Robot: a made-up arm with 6 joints.
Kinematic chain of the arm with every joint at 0, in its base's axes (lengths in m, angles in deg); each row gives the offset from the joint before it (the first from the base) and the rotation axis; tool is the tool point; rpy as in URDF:
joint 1: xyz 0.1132 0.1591 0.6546 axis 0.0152 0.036 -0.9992
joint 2: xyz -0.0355 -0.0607 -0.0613 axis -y
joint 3: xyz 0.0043 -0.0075 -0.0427 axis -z
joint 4: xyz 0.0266 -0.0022 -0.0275 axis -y
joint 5: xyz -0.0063 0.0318 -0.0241 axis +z
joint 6: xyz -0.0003 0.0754 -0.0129 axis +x
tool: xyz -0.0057 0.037 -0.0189 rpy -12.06 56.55 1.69
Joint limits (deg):
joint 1: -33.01..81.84
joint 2: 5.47..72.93
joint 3: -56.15..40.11
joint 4: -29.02..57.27
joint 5: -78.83..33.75
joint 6: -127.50..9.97
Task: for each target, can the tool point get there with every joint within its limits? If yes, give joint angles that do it. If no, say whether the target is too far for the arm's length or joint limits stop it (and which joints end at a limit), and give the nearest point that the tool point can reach.
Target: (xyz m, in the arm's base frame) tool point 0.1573 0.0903 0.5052
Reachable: yes | joints 72.55 25.66 -18.52 18.47 -61.26 -81.64
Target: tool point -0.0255 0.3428 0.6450
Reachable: no: joint limits stop it (at a limit: joint 2, joint 3, joint 4, joint 5, joint 6) | nearest point 0.0115 0.3014 0.5122 | short by 0.144 m
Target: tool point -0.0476 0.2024 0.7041
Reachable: no: joint limits stop it (at a limit: joint 1, joint 2, joint 3, joint 4, joint 5, joint 6) | nearest point 0.0130 0.1287 0.7230 | short by 0.097 m
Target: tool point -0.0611 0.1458 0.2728
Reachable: no: too far | nearest point 0.0039 0.1505 0.4228 | short by 0.164 m
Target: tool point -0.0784 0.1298 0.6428
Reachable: no: joint limits stop it (at a limit: joint 1, joint 3, joint 4, joint 5) | nearest point 0.0146 0.0881 0.7022 | short by 0.118 m
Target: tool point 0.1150 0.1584 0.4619
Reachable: yes | joints 24.36 23.53 -46.12 -13.03 -51.34 -114.64
